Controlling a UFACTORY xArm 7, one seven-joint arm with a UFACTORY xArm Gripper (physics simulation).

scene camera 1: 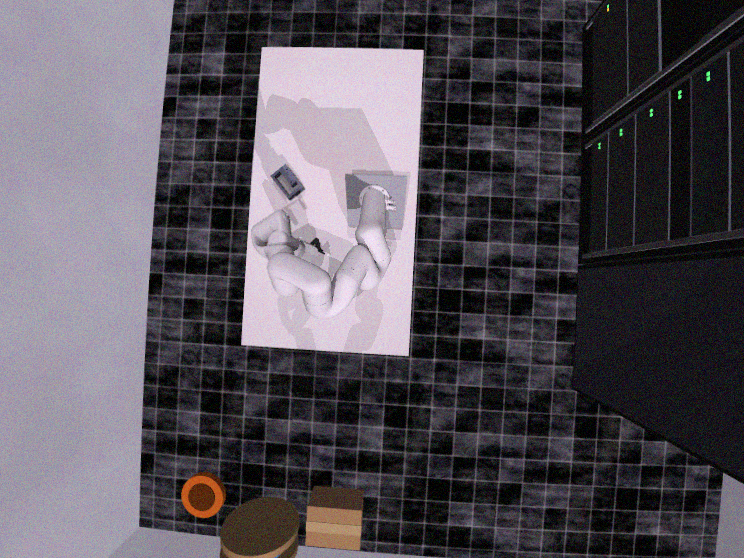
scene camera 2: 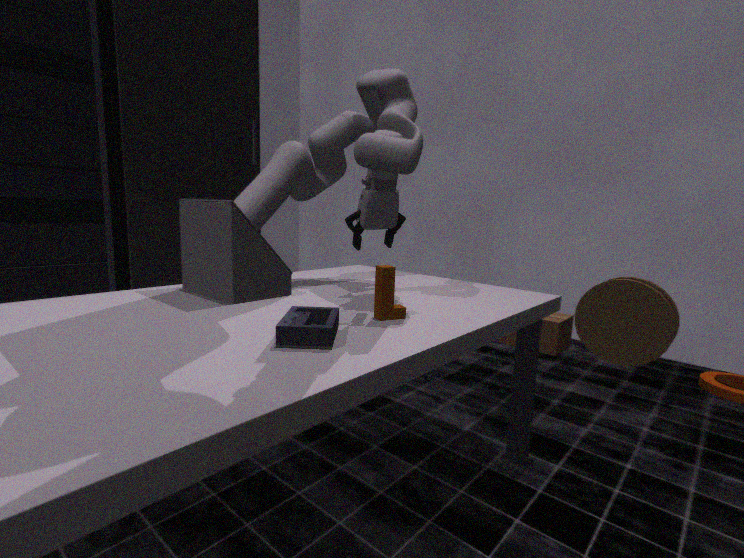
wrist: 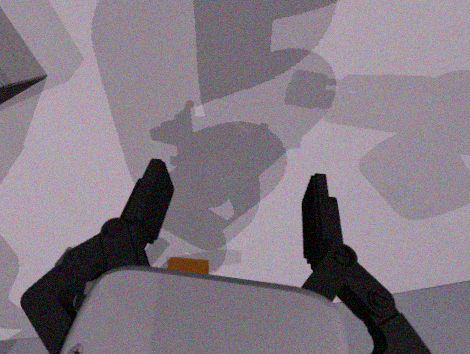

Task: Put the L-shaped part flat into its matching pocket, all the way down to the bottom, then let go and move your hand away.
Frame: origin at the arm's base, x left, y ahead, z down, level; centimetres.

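Seen in the pictures: gripper, fingertip midpoint: (scene camera 1: pixel 317 262) (scene camera 2: pixel 372 247) (wrist: pixel 236 180); arm's base, link origin: (scene camera 1: pixel 374 198) (scene camera 2: pixel 233 230).
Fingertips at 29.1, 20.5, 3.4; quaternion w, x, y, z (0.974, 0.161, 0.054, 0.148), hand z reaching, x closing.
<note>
Pixels of each thing's top centre, then the offset from my fingertips to it, as dx, dy, dz. "spot": a spot on its surface instead. Level surfaces: height alone.
- orange L-shaped part, top centre: (wrist: pixel 171 336) (scene camera 2: pixel 392 266) -14.9, +21.5, +1.5
- dark blue-grey block, top centre: (scene camera 2: pixel 310 315) (wrist: pixel 78 295) (scene camera 1: pixel 286 181) -35.5, +21.8, +8.8
- recessed pocket, surface spot: (scene camera 1: pixel 287 180) spot: -36.0, +21.5, +8.9
- white table, surface height: dz +12.5
The orange L-shaped part (scene camera 2: pixel 384 293) (wrist: pixel 188 265) stands upright on the table, its long leg vertical and its short foot at the bottom right in scene camera 2. In the wrist view a small piece of it shows past the gripper housing's edge; in scene camera 1 the arm hides it. The dark blue-grey block (scene camera 1: pixel 294 193) (scene camera 2: pixel 303 337) with the recessed pocket (scene camera 1: pixel 287 180) lies flat on the table, apart from the part. My gripper (scene camera 2: pixel 372 246) (wrist: pixel 236 180) is open and empty, pointing down, with its fingertips above the height of the part's top. In scene camera 1 its dark fingers partly show beside the arm.
The white table (scene camera 1: pixel 342 75) (scene camera 2: pixel 102 384) carries the arm's grey wedge-shaped base (scene camera 2: pixel 207 252). A table edge runs close by the part. On the floor are an orange ring-shaped object (scene camera 1: pixel 221 496), a round brown object (scene camera 1: pixel 259 525) and a box (scene camera 1: pixel 334 519). Dark cabinets (scene camera 1: pixel 655 312) stand beyond the table.
</note>
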